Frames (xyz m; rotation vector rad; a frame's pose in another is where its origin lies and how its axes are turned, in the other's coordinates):
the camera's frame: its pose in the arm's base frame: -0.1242 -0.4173 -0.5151 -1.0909 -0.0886 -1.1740
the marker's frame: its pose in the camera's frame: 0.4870 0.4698 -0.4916 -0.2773 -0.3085 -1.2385
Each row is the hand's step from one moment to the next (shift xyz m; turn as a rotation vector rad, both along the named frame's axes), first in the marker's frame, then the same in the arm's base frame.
Working: the marker's frame: its pose in the arm's base frame: 0.2278 -1.1235 -0.7925 -1.4988 -0.9749 -2.1280

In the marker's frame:
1: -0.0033 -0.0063 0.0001 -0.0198 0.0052 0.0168
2: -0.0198 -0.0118 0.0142 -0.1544 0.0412 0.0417
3: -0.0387 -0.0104 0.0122 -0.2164 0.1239 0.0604
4: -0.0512 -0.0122 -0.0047 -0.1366 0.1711 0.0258
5: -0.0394 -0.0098 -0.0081 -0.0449 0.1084 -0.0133
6: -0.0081 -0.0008 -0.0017 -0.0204 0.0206 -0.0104
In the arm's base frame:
1: -0.0027 0.0041 -0.0051 0.0220 0.0064 -0.0132
2: 0.0094 0.0164 -0.0193 0.1119 -0.0137 -0.1207
3: 0.0160 0.0123 -0.0367 0.2003 -0.0639 -0.1470
4: 0.0081 0.0003 -0.0522 0.1773 -0.1139 -0.0648
5: 0.0030 -0.0027 -0.0412 0.0768 -0.0893 -0.0085
6: 0.0014 -0.0014 -0.0081 0.0137 -0.0237 -0.0141

